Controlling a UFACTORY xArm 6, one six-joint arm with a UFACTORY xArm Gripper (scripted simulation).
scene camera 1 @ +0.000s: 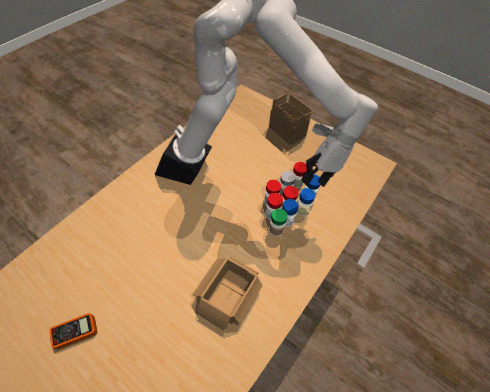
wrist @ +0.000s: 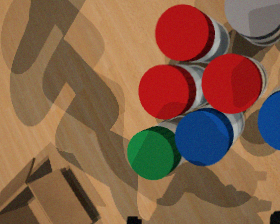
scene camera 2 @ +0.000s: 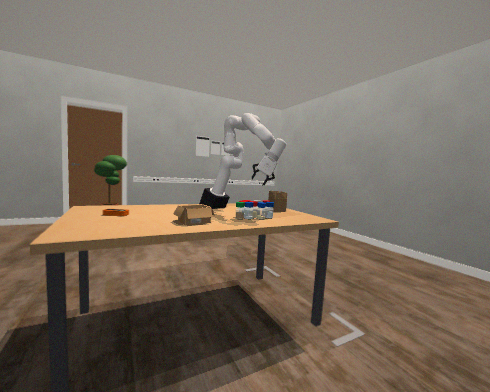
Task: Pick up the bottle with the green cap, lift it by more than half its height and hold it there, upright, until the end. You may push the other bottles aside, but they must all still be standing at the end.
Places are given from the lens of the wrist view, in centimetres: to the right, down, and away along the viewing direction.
blue-capped bottle (wrist: 202, 137): 6, 2, 28
red-capped bottle (wrist: 165, 91): 2, -2, 29
red-capped bottle (wrist: 193, 38): 5, -7, 27
